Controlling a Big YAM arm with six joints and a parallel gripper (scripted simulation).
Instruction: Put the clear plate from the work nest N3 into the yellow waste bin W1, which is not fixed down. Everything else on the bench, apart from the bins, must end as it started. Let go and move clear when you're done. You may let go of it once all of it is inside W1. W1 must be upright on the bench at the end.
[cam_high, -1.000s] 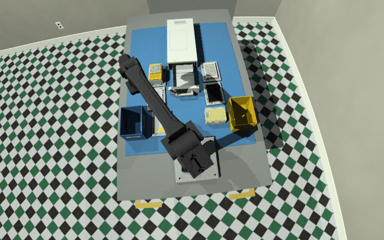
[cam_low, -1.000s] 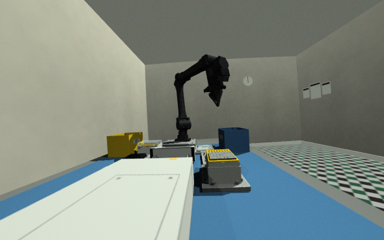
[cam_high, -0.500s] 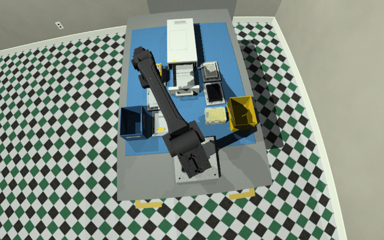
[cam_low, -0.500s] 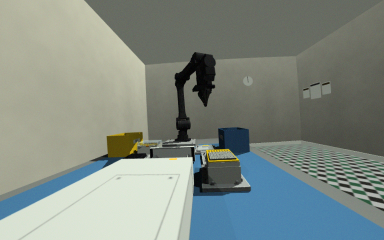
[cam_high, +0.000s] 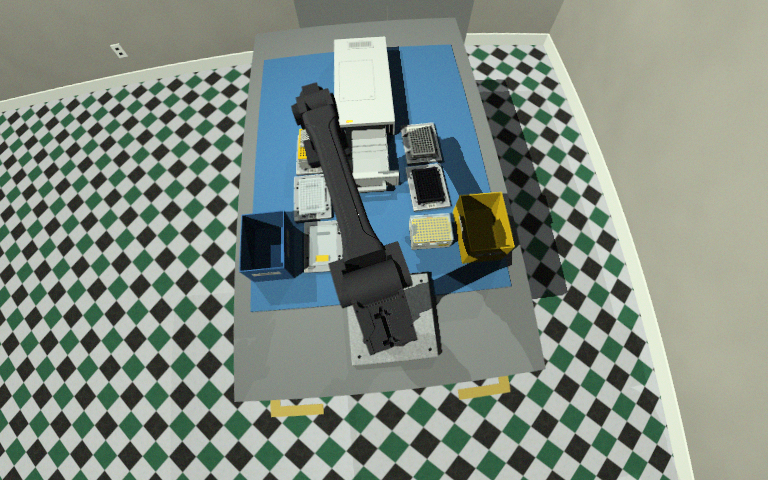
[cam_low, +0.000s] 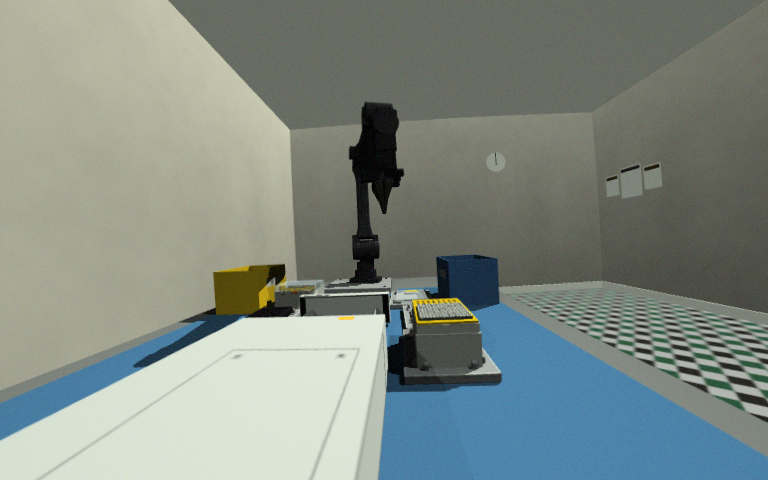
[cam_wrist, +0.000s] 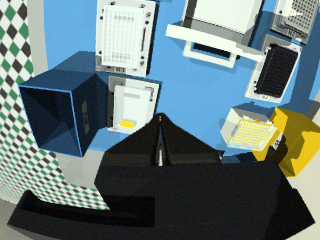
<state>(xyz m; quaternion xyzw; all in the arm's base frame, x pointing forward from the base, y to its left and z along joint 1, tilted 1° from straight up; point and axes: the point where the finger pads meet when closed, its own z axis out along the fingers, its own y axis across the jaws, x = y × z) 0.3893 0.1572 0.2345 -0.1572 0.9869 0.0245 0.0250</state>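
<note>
My gripper is now 240 mm above the clear plate, 100 mm to the right of it and 30 mm short of it. From my hand the other things lie so: yellow tip box 200 mm below, 190 mm ahead, 110 mm to the left; then lidded plate 240 mm below, 140 mm behind, 40 mm to the left; then grey nest 250 mm below, 100 mm to the left, 30 mm ahead.
</note>
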